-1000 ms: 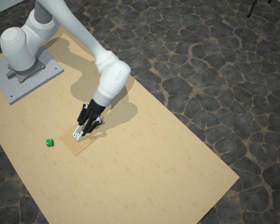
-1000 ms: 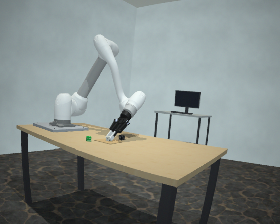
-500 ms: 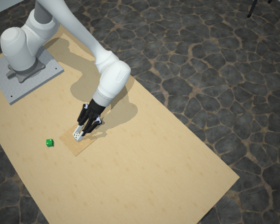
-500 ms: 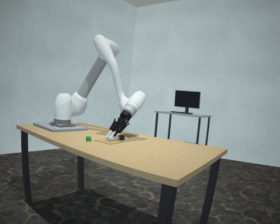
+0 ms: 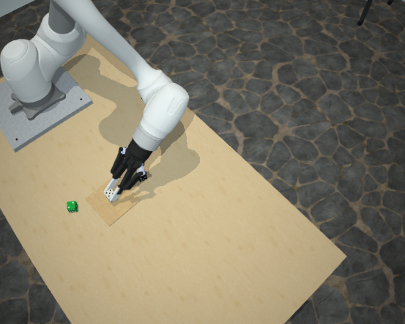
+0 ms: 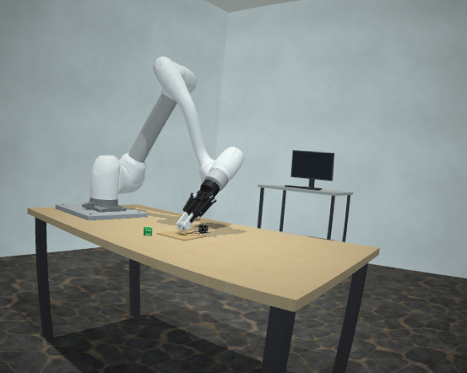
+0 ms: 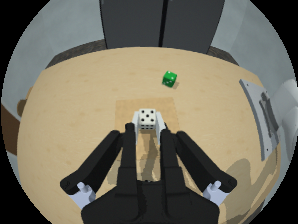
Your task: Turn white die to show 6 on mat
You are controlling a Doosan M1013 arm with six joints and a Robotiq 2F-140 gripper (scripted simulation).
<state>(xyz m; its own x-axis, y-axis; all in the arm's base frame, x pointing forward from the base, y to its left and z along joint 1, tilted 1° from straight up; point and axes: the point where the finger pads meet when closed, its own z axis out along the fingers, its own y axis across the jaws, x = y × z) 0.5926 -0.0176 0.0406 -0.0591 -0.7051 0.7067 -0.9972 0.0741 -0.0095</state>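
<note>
The tan mat lies 6 cm below my hand and 2 cm to the right of it. Also, from my hand: green die 14 cm to the right, 7 cm behind, 4 cm below; white die 2 cm to the right, 2 cm below; black die 11 cm to the left, 4 cm below.
</note>
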